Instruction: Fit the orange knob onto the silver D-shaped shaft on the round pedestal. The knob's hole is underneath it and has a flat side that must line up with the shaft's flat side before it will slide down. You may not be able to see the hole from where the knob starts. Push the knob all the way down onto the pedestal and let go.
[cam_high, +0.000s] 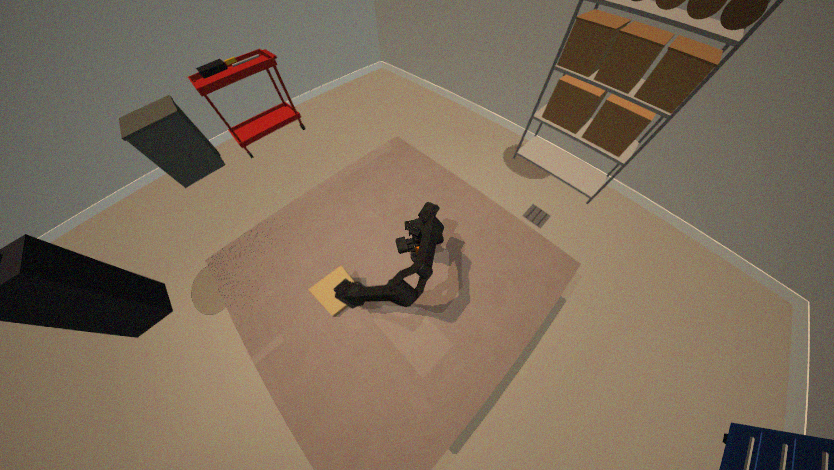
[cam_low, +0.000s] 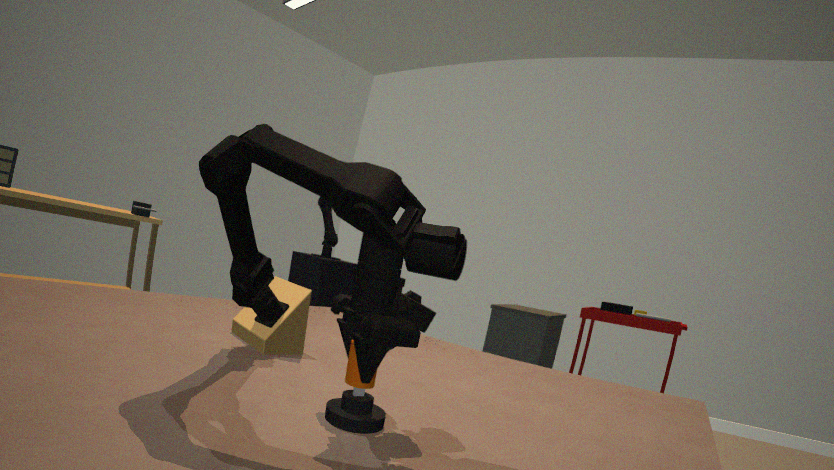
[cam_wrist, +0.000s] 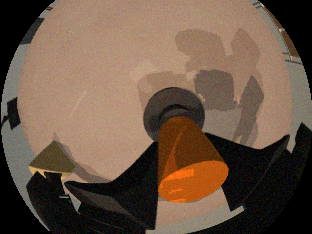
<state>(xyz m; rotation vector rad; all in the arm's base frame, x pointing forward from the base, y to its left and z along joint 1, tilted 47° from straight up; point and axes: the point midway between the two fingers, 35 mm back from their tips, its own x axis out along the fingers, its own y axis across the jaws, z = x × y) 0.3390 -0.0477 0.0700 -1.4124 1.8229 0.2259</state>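
My gripper tip is now 30 mm below the orange knob. Also, from my gripper tip: round black pedestal: 40 mm below.
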